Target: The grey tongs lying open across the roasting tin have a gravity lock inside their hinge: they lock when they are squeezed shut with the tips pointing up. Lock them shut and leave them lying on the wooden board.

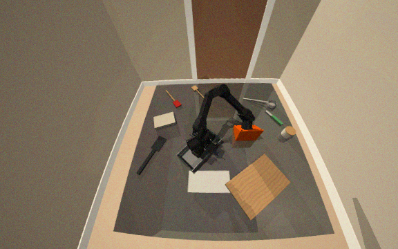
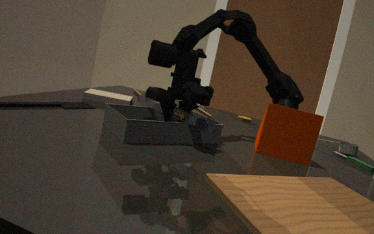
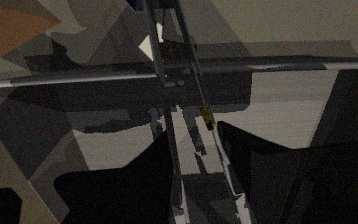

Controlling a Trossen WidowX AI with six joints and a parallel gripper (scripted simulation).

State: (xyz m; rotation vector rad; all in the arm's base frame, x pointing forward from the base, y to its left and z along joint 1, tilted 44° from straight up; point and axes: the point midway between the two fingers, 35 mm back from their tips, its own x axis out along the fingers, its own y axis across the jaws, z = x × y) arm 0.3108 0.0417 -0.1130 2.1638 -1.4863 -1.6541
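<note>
My gripper tip is now 30 mm short of the grey roasting tin and 10 mm to the left of it. Also, from my gripper tip: yellow mark 20 mm behind, 20 mm to the left, 40 mm above; wooden board 340 mm behind, 250 mm to the left, 20 mm below; black spatula 390 mm ahead, 30 mm below.
</note>
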